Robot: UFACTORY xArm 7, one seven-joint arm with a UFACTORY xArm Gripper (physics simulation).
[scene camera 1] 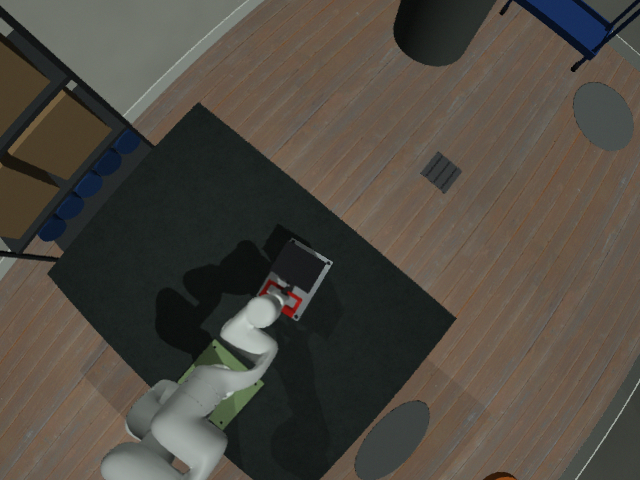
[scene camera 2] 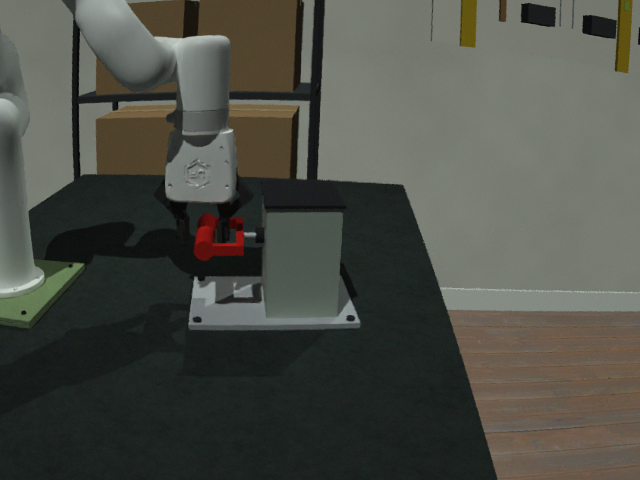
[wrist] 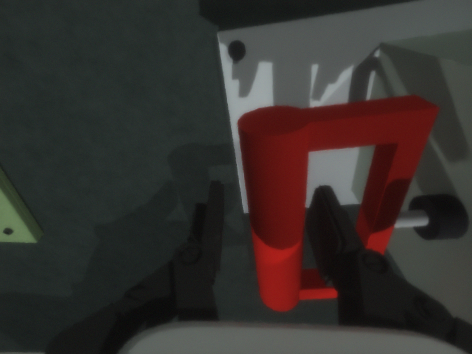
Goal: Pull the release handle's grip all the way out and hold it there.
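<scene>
The release handle (scene camera 1: 288,312) (scene camera 2: 219,249) (wrist: 370,120) is a red rectangular loop with a thick round grip bar (scene camera 2: 204,243) (wrist: 277,200) on its outer side. A short stretch of pale rod (scene camera 2: 250,235) (wrist: 412,219) joins it to the black collar on the grey-green housing (scene camera 2: 302,260). My gripper (scene camera 2: 202,236) (wrist: 266,202) points down and is partly open, straddling the grip bar. One finger is inside the loop, close to the bar; the other is outside with a visible gap. It is not clamped on the bar. In scene camera 1 the arm hides the fingers.
The housing stands on a light base plate (scene camera 2: 273,320) with dark bolts, on the dark mat (scene camera 1: 361,310) (scene camera 2: 336,413). The arm's green mounting plate (scene camera 1: 242,395) (scene camera 2: 51,294) lies on the side away from the housing. A shelf unit with cardboard boxes (scene camera 1: 67,136) (scene camera 2: 248,62) stands behind.
</scene>
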